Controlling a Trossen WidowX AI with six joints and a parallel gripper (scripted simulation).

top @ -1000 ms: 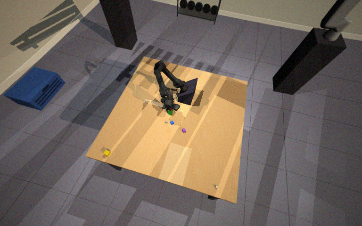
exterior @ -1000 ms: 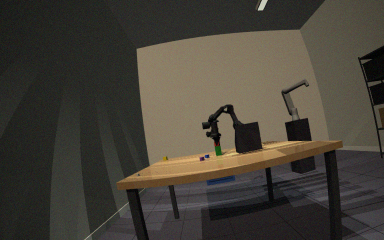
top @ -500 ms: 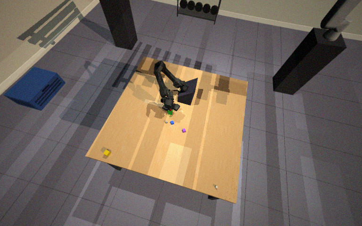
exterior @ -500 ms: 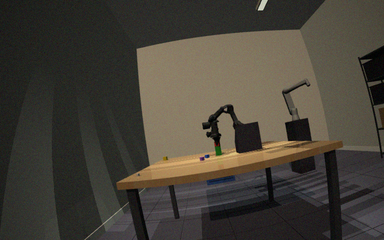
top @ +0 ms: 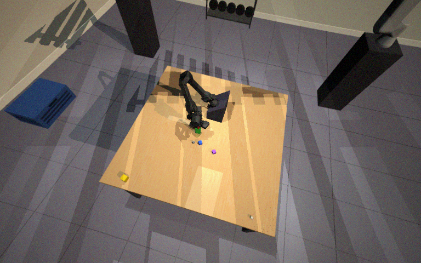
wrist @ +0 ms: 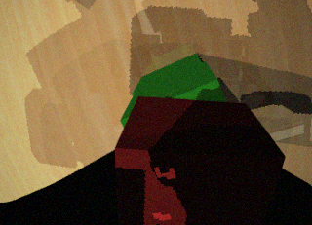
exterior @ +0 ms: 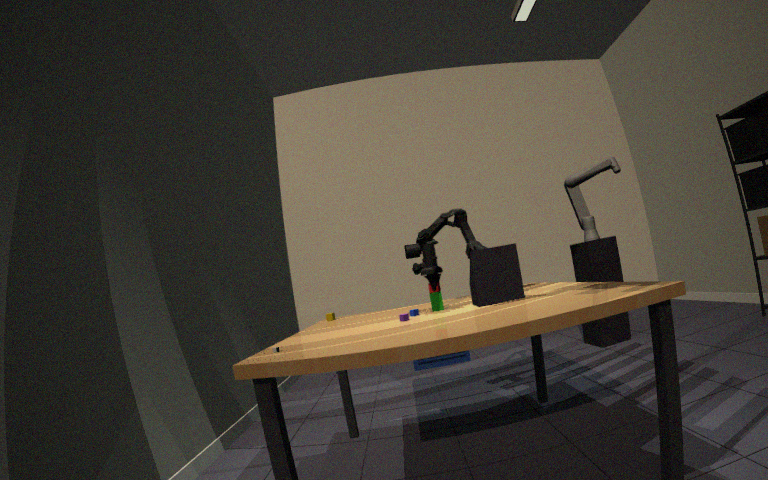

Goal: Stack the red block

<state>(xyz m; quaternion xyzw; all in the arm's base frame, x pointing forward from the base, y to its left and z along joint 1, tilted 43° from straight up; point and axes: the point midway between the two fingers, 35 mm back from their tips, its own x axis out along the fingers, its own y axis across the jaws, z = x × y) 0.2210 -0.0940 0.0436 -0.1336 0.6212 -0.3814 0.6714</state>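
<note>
Now: gripper tip 1 cm below the red block. Round my gripper tip: small grey block: 12 cm ahead, 8 cm below, 1 cm to the right; then blue block: 11 cm ahead, 8 cm below, 5 cm to the left; then purple block: 18 cm to the left, 16 cm ahead, 8 cm below.
</note>
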